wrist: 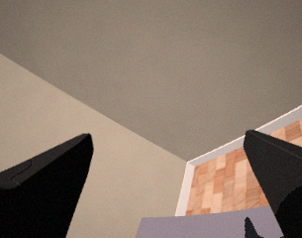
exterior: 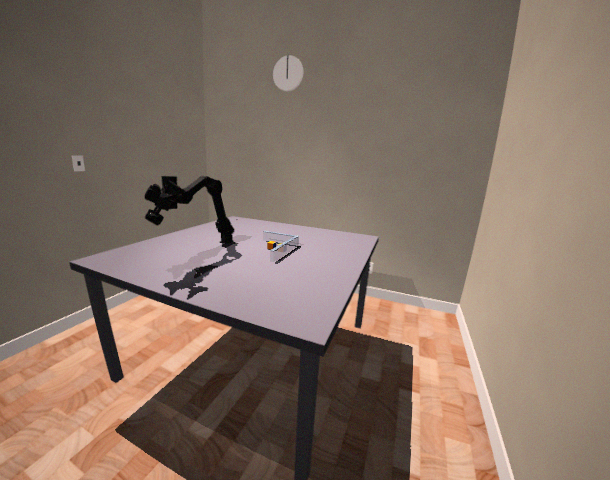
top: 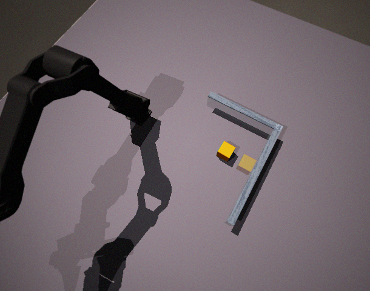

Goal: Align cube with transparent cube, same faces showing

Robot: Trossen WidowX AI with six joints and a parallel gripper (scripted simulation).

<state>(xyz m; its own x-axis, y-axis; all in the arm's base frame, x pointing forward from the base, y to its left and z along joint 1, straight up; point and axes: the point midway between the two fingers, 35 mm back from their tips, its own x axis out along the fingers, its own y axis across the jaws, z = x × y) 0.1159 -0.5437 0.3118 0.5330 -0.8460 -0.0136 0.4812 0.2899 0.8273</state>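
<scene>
The grey bar lies 290 mm ahead of my hand, 540 mm to the left of it and 270 mm below it. Round my hand: transparent cube 260 mm ahead, 560 mm to the left, 290 mm below.
</scene>
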